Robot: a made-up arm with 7 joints.
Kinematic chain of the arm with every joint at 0, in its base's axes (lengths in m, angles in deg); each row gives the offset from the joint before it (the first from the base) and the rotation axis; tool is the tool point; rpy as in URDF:
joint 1: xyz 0 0 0.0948 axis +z
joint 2: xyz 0 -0.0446 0.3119 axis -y
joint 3: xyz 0 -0.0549 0.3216 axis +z
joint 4: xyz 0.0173 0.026 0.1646 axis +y
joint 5: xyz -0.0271 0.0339 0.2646 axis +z
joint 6: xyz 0 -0.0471 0.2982 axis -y
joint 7: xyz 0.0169 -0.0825 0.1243 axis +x
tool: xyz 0 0 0 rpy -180 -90 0
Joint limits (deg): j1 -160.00..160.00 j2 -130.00..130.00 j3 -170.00..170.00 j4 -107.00..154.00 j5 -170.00..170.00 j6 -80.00..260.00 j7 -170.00..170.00
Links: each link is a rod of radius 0.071 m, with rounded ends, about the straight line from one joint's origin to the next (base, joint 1, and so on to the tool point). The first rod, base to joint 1, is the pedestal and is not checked.
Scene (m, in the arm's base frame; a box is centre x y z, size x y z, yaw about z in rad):
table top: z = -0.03
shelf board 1: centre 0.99 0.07 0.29 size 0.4 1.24 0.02 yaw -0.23
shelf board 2: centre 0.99 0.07 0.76 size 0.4 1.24 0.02 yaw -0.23
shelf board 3: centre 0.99 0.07 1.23 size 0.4 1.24 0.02 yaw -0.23
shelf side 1: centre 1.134 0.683 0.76 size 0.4 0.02 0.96 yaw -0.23
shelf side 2: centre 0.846 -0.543 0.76 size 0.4 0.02 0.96 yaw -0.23
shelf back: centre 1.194 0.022 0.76 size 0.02 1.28 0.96 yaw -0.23
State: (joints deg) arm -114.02 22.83 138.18 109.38 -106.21 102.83 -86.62
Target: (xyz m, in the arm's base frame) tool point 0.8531 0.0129 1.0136
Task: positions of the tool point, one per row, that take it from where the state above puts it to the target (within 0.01 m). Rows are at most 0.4 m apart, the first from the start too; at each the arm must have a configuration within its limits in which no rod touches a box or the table.
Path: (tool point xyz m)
1: 0.5558 0.3758 0.7968
2: 0.5680 0.0797 1.0135
3: 0.6608 0.0484 1.0350
4: 0.7543 0.0265 1.0385
5: 0.8531 0.0129 1.0136

